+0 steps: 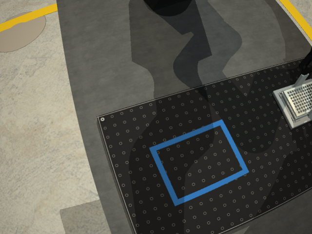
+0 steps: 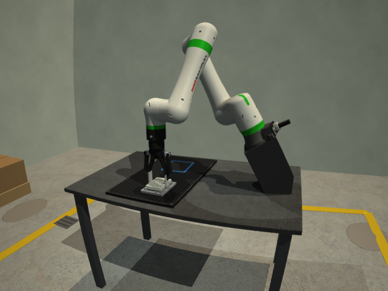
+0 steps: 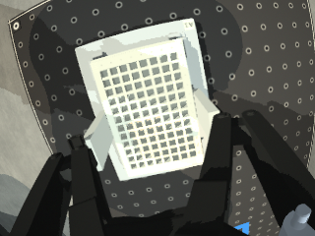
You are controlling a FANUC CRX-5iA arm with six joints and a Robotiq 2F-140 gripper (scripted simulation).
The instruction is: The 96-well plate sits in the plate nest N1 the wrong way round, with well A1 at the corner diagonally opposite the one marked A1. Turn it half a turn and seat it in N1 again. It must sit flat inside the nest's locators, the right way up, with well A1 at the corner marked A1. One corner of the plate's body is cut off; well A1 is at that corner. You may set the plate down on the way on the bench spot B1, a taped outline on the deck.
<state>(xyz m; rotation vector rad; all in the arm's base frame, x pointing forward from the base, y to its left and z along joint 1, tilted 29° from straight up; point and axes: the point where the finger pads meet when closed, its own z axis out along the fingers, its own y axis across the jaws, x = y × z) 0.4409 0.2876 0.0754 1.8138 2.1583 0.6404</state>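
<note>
My gripper is now 4 cm above the grey plate nest N1. From my hand the other things lie so: dark table: 19 cm to the right, 9 cm ahead, 5 cm below; white 96-well plate: 2 cm below.
</note>
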